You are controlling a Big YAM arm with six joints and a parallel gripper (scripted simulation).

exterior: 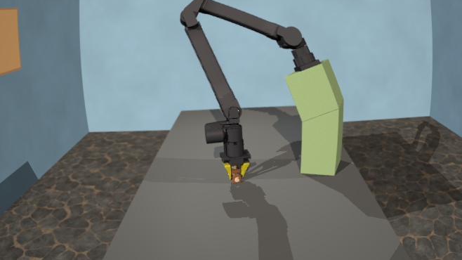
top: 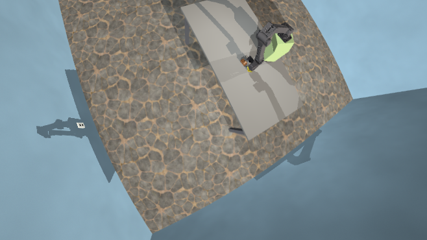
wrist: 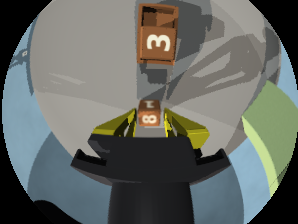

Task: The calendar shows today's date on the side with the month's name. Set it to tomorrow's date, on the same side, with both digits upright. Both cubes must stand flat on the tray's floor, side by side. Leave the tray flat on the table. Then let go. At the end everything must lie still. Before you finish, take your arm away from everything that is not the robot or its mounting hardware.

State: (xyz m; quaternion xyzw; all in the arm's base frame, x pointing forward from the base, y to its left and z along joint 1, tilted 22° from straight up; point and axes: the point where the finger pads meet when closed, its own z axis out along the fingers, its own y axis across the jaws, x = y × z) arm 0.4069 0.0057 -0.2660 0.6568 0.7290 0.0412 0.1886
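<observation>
Right now my hand is 10 mm above the brown number cube. From my hand the other things lie so: calendar tray: 110 mm to the right, 10 mm below.
</observation>
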